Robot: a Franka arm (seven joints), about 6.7 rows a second.
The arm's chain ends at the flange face. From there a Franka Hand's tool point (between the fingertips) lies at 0.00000 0.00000 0.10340 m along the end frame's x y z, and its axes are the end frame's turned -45 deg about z.
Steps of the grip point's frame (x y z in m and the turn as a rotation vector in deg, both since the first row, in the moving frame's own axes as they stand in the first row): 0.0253 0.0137 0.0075 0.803 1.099 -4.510; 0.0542 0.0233 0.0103 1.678 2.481 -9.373; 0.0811 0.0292 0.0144 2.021 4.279 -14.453; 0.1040 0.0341 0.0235 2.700 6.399 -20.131; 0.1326 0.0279 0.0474 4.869 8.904 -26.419
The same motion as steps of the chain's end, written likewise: 0.0273 -0.0058 0.0075 1.345 0.209 -4.510; 0.0542 -0.0165 0.0104 2.941 0.568 -9.373; 0.0762 -0.0284 0.0148 4.455 1.597 -14.453; 0.0951 -0.0373 0.0243 6.434 2.616 -20.131; 0.1125 -0.0560 0.0490 9.739 2.853 -26.419
